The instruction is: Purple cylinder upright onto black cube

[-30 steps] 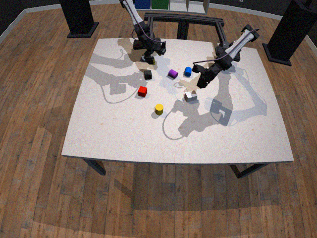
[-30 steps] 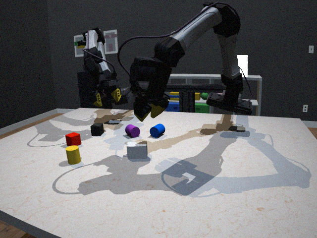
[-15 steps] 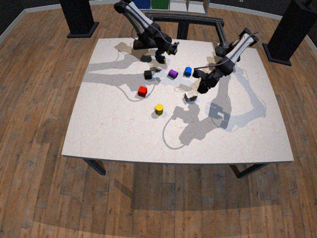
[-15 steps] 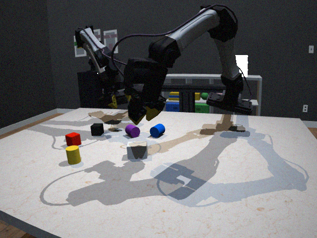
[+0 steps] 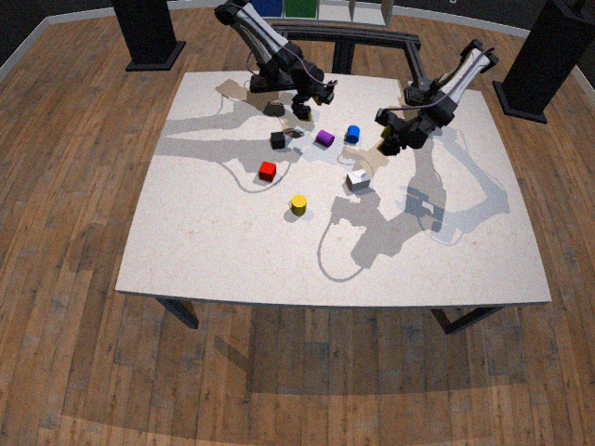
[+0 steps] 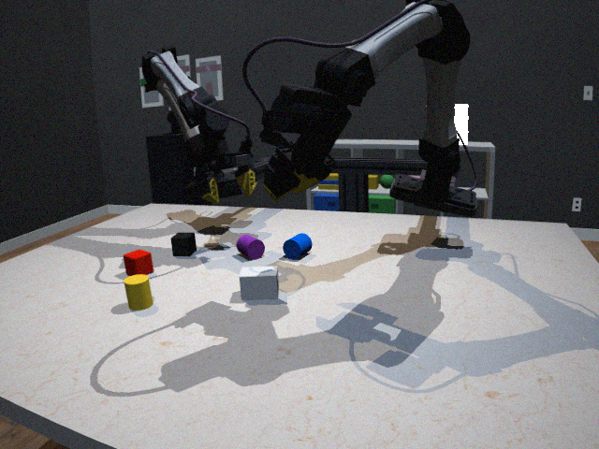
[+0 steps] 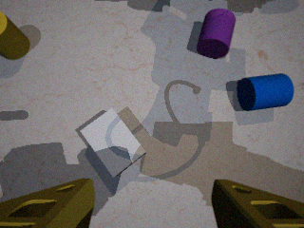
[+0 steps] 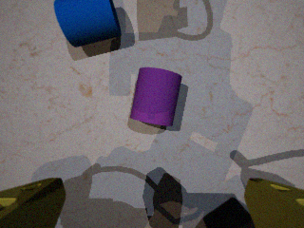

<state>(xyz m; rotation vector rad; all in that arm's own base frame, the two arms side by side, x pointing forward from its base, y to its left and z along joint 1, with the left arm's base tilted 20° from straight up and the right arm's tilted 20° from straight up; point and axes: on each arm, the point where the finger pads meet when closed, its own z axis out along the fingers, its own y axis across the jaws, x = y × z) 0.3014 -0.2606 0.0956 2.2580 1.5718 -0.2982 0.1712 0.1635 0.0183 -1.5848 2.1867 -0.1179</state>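
Right now my right hand is 2 cm short of the purple cylinder, 5 cm to the right of it and 12 cm above it. Also, from my right hand: blue cylinder: 2 cm behind, 16 cm to the left, 12 cm below; red cube: 21 cm ahead, 14 cm to the right, 12 cm below; black cube: 5 cm ahead, 13 cm to the right, 12 cm below.
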